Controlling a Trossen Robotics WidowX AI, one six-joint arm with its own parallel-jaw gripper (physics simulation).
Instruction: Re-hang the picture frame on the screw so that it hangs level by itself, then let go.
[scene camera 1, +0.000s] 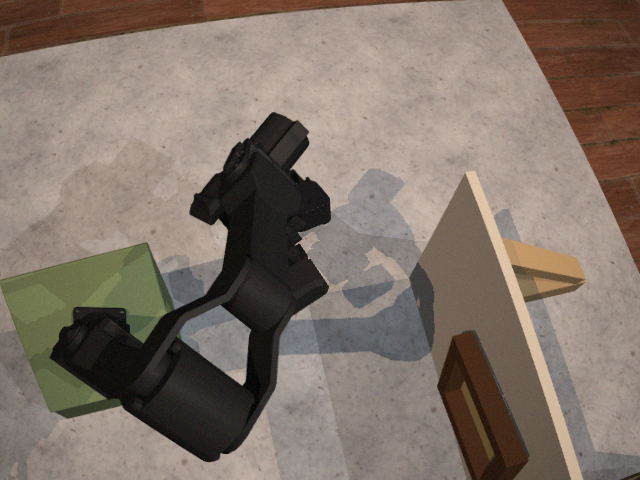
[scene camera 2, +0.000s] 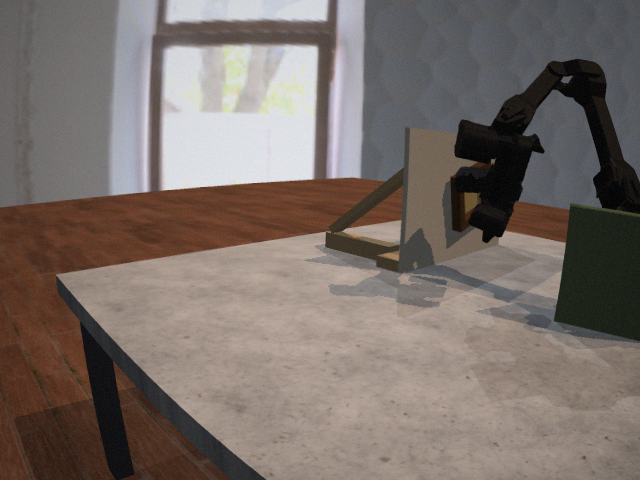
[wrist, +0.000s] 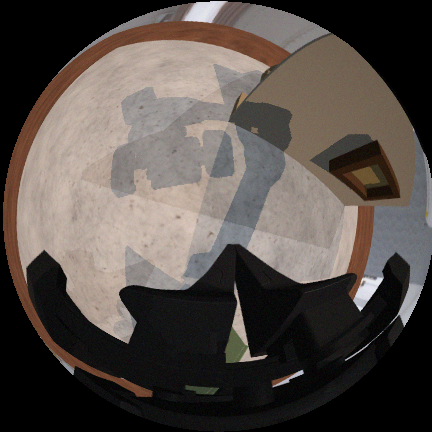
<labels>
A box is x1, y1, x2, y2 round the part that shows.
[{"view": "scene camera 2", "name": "my gripper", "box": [454, 163, 524, 242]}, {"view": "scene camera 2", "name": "dark brown picture frame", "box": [450, 161, 490, 231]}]
</labels>
